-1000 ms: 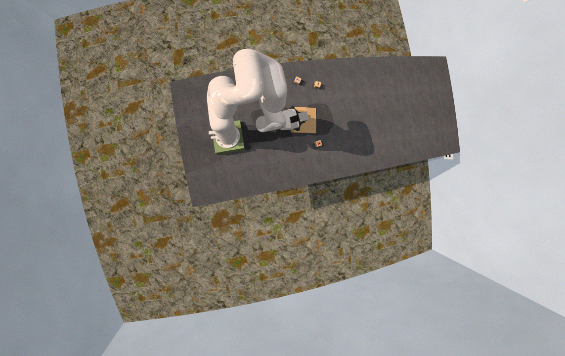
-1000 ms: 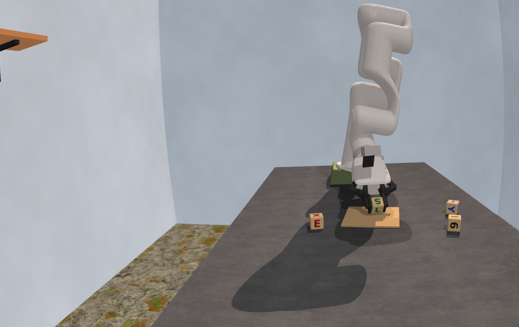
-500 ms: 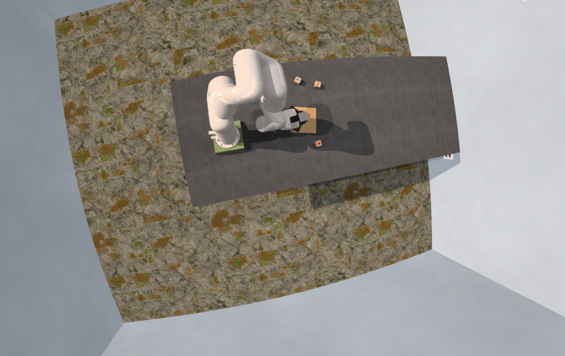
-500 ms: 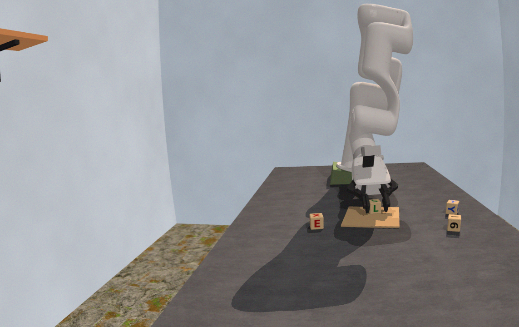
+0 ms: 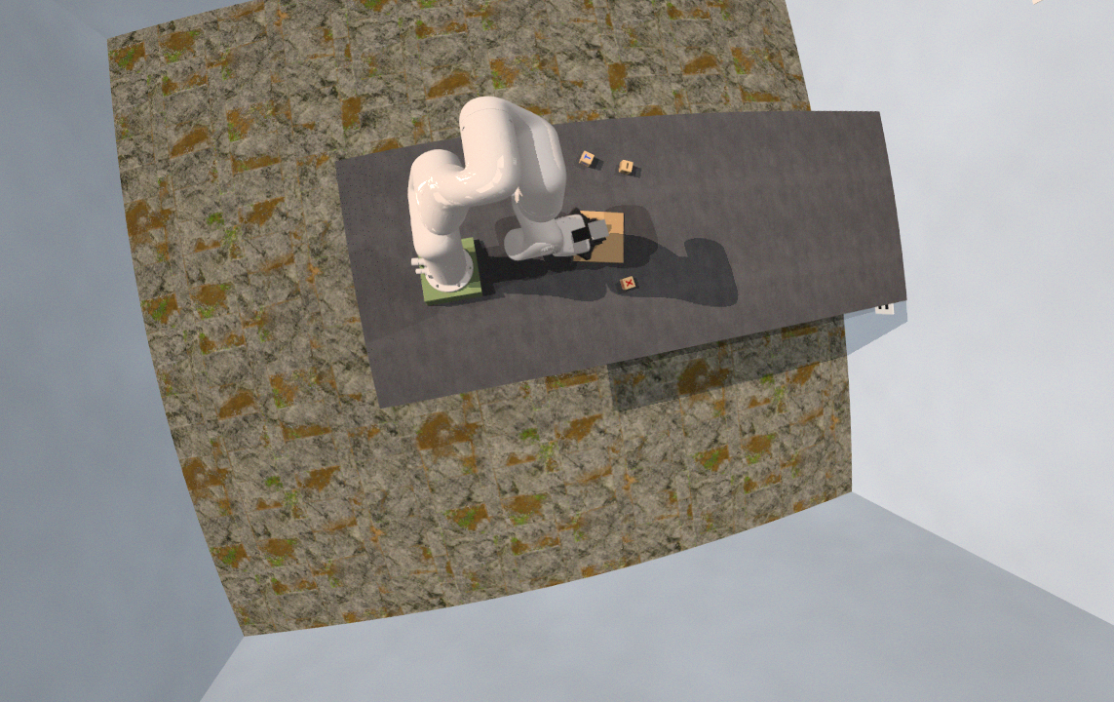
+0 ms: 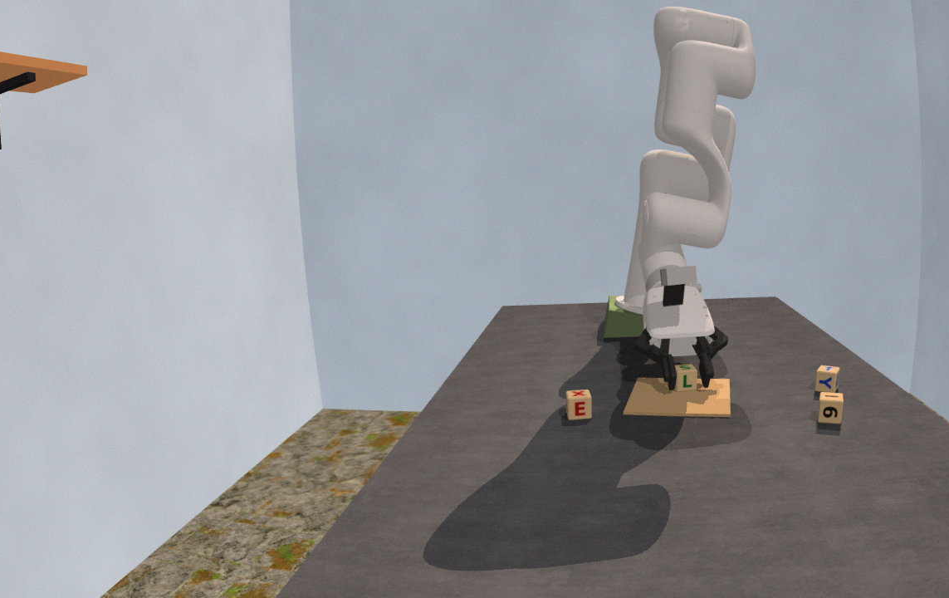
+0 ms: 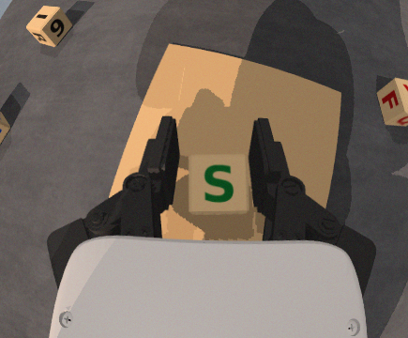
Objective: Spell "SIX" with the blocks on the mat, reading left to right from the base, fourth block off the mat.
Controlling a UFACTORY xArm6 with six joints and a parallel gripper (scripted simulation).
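Now: the S block 10 mm behind my hand, 10 mm to the right of it and 10 mm below it. From my hand the other things lie so: X block: 90 mm ahead, 140 mm to the right, 20 mm below; then tan mat: 20 mm ahead, 10 mm to the right, 30 mm below; then blue-lettered block: 20 mm behind, 210 mm to the left, 20 mm below.
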